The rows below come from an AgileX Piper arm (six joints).
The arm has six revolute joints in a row. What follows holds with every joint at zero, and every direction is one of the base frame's.
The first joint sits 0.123 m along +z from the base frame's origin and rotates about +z.
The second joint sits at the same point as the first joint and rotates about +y.
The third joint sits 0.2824 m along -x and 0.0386 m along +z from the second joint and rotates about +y.
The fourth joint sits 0.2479 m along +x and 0.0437 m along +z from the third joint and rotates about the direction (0.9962, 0, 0.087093).
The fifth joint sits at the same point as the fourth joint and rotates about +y.
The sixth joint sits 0.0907 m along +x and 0.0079 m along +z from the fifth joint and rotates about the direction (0.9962, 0, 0.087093).
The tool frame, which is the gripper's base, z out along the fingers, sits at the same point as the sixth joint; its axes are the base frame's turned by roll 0, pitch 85.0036 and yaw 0 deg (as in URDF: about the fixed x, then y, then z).
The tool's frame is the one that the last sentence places.
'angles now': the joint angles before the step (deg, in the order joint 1, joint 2, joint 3, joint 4, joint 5, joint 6). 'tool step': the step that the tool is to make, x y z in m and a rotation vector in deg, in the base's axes. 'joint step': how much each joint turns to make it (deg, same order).
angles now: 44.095 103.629 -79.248 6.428 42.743 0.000
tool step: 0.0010 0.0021 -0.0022 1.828 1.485 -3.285
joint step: 0.001 0.424 0.017 0.878 -0.918 3.292
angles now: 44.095 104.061 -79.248 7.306 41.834 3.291
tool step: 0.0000 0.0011 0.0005 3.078 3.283 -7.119
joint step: -0.001 0.009 -0.020 0.834 -0.471 7.766
